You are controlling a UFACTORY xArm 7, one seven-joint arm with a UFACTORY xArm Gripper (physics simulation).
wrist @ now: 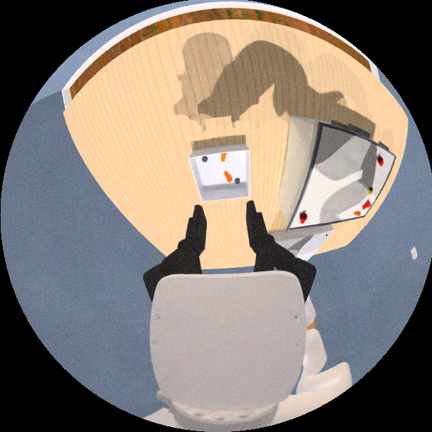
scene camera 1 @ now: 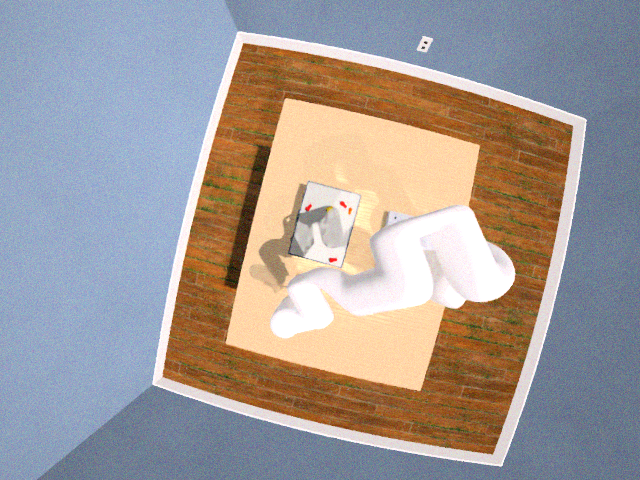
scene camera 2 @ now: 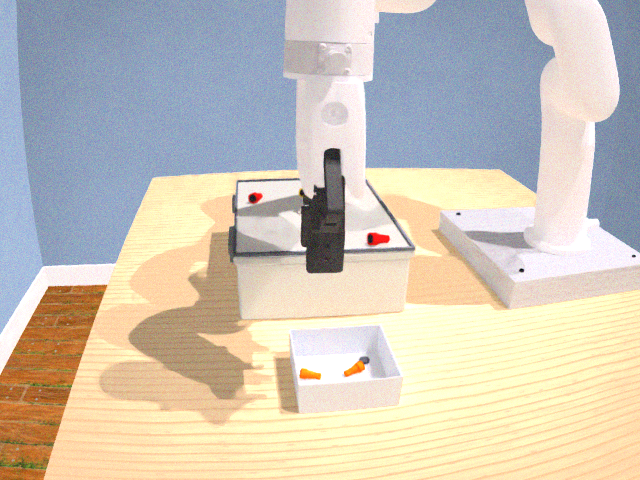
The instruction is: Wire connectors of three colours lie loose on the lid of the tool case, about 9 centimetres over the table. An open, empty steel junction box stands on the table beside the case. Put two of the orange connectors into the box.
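Frame: origin at the arm's base, x ahead, y left, z up, level; millimetres.
Seen in the pictures: gripper, fingertip midpoint: (scene camera 2: 320,258); arm's base, origin of the base link: (scene camera 2: 556,241).
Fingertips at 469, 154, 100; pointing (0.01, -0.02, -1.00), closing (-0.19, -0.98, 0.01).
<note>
Offsets run from my fingertips to a thing's middle, as dx, dy, dz. "spot": to the spot under its first point.
The white-grey junction box @(-24, +8, -126) (scene camera 2: 348,397) (wrist: 198,179) stands on the table beside the case; the arm hides it in scene camera 1. One orange connector @(+7, -5, -138) (scene camera 2: 309,374) (wrist: 223,157) and a second orange connector @(-41, +0, -138) (scene camera 2: 355,368) (wrist: 228,176) lie apart on its floor. A third orange connector @(-167, -327, -50) (scene camera 1: 349,210) (wrist: 357,213) lies on the case lid @(spot: -66, -389, -54) (scene camera 1: 325,193) (wrist: 320,200), near a red connector @(-139, -350, -48) (scene camera 1: 343,204) (wrist: 367,204). My gripper (scene camera 2: 324,269) (wrist: 224,211) is partly open with nothing between its fingers, raised well above the box. Its fingers overlap in scene camera 2.
Also on the lid are a yellow connector @(-86, -330, -48) (scene camera 1: 329,209) (scene camera 2: 301,193) (wrist: 370,190), a red connector @(-5, -327, -48) (scene camera 1: 308,207) (scene camera 2: 255,197) (wrist: 380,160) and another red connector @(-119, -132, -48) (scene camera 1: 332,259) (scene camera 2: 378,238) (wrist: 303,216). The case @(spot: -43, -126, -111) (scene camera 2: 320,294) stands behind the box in scene camera 2. The robot base (scene camera 2: 573,289) stands at the right.
</note>
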